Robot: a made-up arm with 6 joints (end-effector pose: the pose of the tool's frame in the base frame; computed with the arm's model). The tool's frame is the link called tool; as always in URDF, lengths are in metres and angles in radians. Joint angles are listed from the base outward.
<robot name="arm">
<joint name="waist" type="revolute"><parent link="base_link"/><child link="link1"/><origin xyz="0 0 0.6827"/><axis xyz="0 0 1"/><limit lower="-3.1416" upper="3.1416" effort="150" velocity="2.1"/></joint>
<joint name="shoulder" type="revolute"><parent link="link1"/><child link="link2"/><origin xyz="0.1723 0 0"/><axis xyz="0 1 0"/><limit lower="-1.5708" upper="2.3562" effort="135" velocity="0.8"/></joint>
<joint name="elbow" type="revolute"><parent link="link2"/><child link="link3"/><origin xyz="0 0 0.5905"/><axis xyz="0 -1 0"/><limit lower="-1.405" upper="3.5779" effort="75" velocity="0.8"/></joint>
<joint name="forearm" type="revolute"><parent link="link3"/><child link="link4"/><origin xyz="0 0 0.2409"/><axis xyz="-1 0 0"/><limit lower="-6.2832" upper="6.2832" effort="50" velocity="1.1"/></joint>
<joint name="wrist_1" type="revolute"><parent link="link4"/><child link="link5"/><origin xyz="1.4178 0 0"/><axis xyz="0 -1 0"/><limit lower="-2.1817" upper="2.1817" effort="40" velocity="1.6"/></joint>
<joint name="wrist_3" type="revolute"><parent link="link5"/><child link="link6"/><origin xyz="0.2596 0 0"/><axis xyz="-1 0 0"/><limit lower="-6.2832" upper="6.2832" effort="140" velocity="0.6"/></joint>
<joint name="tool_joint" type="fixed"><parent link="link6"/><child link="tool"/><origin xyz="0 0 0"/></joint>
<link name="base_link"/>
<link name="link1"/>
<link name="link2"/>
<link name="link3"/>
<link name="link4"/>
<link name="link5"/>
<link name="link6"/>
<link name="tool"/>
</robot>
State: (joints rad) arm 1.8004 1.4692 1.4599 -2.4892 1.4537 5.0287
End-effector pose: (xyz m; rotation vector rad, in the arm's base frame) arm -0.3501 2.1858 0.7651 2.4684 0.6268 -1.1741
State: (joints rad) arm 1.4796 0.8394 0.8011 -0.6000 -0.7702 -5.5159
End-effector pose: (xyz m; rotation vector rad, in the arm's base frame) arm 0.1004 2.2183 1.1073 -0.6291 0.4297 1.9086
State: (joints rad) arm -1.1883 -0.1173 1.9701 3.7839 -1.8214 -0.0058
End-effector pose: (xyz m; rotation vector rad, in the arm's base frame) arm -0.2148 0.9374 2.2275 -0.6888 0.3618 1.2083
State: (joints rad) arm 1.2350 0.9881 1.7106 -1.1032 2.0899 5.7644
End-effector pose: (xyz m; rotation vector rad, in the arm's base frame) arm 0.6532 1.2610 2.1169 2.5898 -1.4407 -0.2009
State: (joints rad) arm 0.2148 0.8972 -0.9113 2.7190 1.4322 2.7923
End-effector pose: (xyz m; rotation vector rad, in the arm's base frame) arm 0.2684 0.1665 -0.3632 -0.2753 -2.9357 0.6538
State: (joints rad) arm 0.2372 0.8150 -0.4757 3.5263 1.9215 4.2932
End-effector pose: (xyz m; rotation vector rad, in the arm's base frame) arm 0.9776 0.1422 -0.1850 0.6591 -2.3489 -1.3132
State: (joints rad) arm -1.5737 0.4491 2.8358 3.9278 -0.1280 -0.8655
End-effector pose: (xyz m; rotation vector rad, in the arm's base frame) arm 0.0263 0.9725 2.1701 0.6027 -0.4330 1.4437
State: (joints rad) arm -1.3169 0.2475 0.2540 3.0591 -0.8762 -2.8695
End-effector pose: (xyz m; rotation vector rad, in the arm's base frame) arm 0.4608 -1.8413 1.7052 -0.7334 -0.6327 -1.3774
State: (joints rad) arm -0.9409 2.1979 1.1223 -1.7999 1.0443 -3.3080
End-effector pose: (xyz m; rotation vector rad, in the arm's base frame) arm 0.7384 -1.3840 -0.9358 -0.5523 2.2479 -0.6131
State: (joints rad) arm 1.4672 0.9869 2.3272 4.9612 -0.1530 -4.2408
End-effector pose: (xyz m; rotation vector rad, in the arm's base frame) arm 0.0469 0.8220 2.6911 0.3479 -1.4825 0.8379
